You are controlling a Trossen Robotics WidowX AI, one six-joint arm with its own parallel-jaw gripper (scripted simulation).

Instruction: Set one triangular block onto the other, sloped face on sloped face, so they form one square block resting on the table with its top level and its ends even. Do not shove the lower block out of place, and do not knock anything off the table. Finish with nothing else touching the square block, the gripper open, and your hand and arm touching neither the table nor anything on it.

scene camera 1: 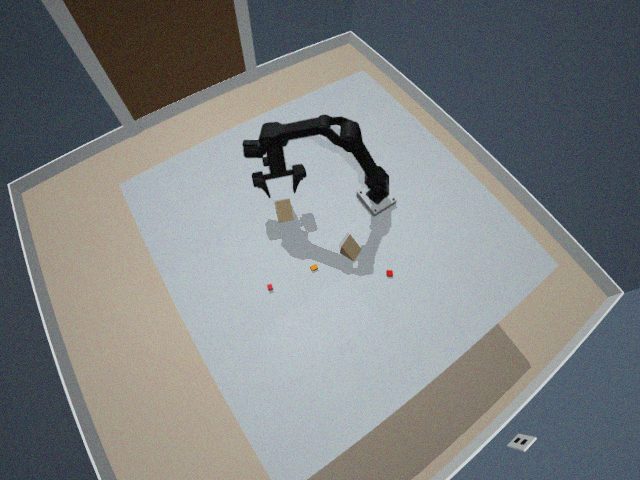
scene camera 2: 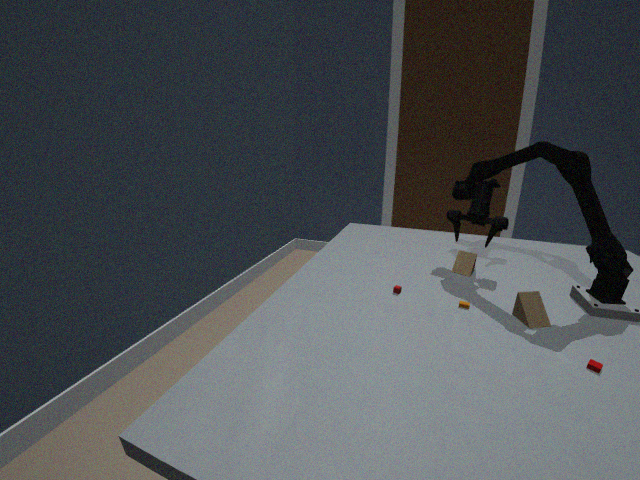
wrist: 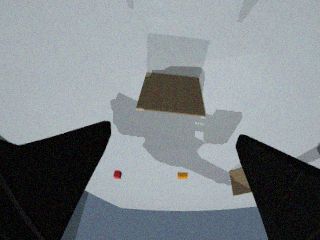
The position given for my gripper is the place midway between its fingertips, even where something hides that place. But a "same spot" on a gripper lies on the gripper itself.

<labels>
my gripper: scene camera 1; scene camera 2; wrist 175, 134
same spot on my gripper: (scene camera 2: 495, 228) = (scene camera 1: 298, 181)
</labels>
